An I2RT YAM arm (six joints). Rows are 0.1 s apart.
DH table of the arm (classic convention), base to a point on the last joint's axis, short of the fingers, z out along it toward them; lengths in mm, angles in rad. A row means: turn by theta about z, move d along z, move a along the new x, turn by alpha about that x. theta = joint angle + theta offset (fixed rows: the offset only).
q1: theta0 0, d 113.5, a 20, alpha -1.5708
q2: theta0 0, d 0, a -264, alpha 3.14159
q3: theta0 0.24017, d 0, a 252.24, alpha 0
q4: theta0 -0.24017, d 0, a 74, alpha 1.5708
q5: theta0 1.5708, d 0, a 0, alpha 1.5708
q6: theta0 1.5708, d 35.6, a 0, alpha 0
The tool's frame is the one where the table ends.
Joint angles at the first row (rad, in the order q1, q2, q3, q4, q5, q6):
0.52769 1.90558 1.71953 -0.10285 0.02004 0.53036
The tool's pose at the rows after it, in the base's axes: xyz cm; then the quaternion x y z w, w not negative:
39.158, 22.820, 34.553, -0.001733, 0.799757, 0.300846, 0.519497
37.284, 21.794, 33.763, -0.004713, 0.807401, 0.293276, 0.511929
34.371, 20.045, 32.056, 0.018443, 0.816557, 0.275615, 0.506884
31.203, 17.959, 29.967, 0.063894, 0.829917, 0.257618, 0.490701
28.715, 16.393, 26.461, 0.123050, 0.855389, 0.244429, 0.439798
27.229, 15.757, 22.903, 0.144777, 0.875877, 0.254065, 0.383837
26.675, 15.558, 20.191, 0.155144, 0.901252, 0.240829, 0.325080
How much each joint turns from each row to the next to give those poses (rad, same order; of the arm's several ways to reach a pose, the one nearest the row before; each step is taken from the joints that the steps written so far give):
0.00000 -0.04304 -0.05835 0.02121 -0.01946 -0.00744
0.00153 -0.08107 -0.12278 0.01599 0.00241 -0.00756
0.00358 -0.12286 -0.19638 0.04095 0.05106 0.02443
0.00102 -0.12780 -0.19118 0.00582 0.06327 0.06978
0.00077 -0.07319 -0.16009 -0.03683 0.03051 0.12521
0.00055 -0.01154 -0.12047 0.01429 -0.05453 0.07976
-0.00146 0.03587 -0.03945 -0.04635 -0.04408 0.03833

